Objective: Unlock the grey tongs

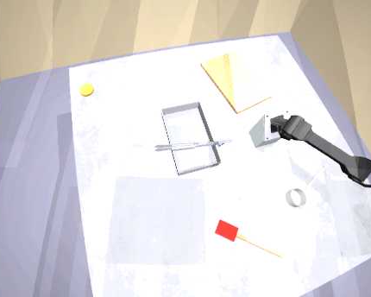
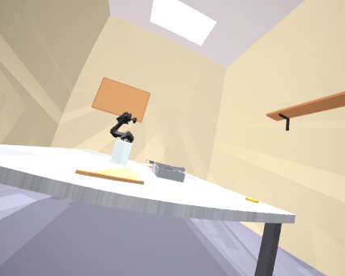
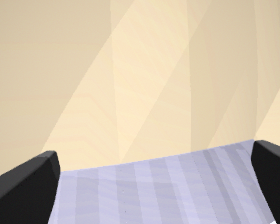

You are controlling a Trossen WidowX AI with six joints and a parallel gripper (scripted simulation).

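My gripper tip is now 720 mm to the left of the grey roasting tin, 410 mm above it and 350 mm short of it. From my gripper tip the other things lie so: wooden board: 980 mm to the right, 430 mm below, 20 mm behind.
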